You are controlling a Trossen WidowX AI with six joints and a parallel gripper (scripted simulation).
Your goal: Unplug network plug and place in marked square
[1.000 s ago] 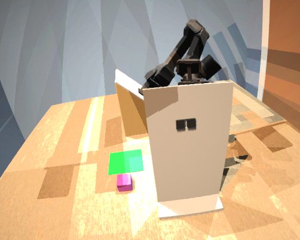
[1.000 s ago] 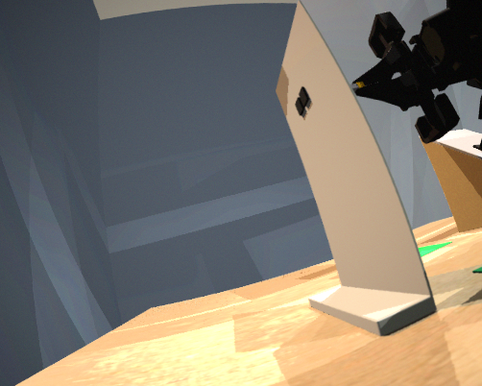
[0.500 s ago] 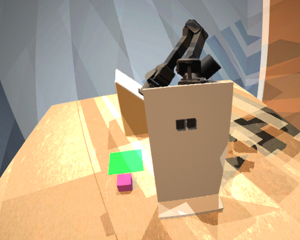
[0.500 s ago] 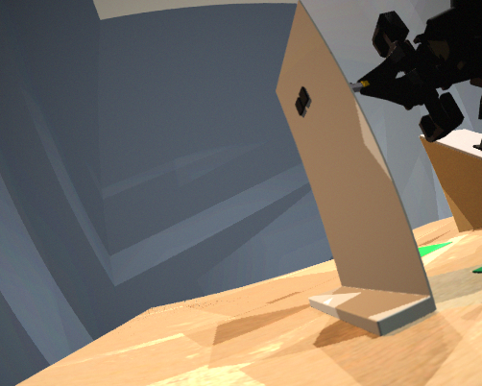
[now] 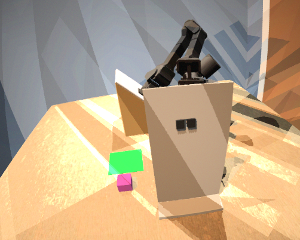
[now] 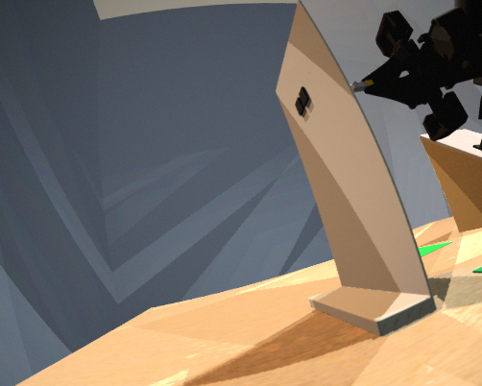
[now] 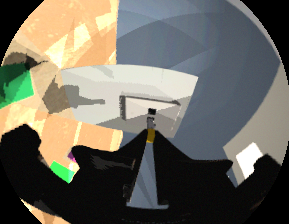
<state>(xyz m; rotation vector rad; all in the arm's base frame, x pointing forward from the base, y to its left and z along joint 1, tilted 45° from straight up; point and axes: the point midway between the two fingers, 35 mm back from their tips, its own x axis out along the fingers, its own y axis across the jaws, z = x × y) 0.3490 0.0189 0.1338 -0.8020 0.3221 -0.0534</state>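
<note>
Now: gripper tip 130 mm past the green marked square, 190 mm to the left of it and 250 mm above it. The rest, counted from my gripper tip: network plug: 10 mm ahead; then upright white panel: 90 mm ahead, 20 mm to the right, 100 mm below.
</note>
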